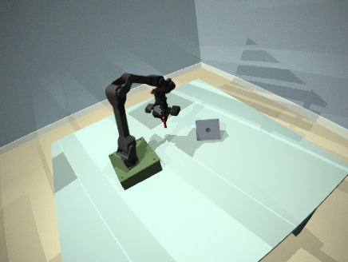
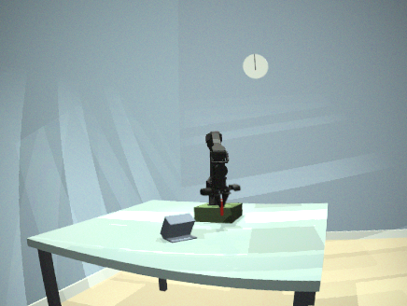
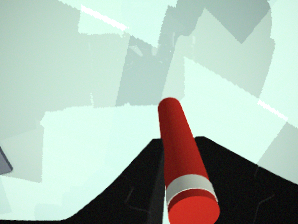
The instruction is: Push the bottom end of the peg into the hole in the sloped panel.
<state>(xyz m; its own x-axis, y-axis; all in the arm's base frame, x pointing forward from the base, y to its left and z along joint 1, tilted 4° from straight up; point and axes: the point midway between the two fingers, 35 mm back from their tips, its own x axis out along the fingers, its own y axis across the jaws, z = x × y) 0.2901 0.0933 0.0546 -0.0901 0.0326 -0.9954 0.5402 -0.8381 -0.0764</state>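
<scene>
Now: the grey sloped panel 16 cm ahead of my gripper tip, 17 cm to the right of it and 6 cm below it. From my gripper tip the other things lie so: red peg: 2 cm above.
</scene>
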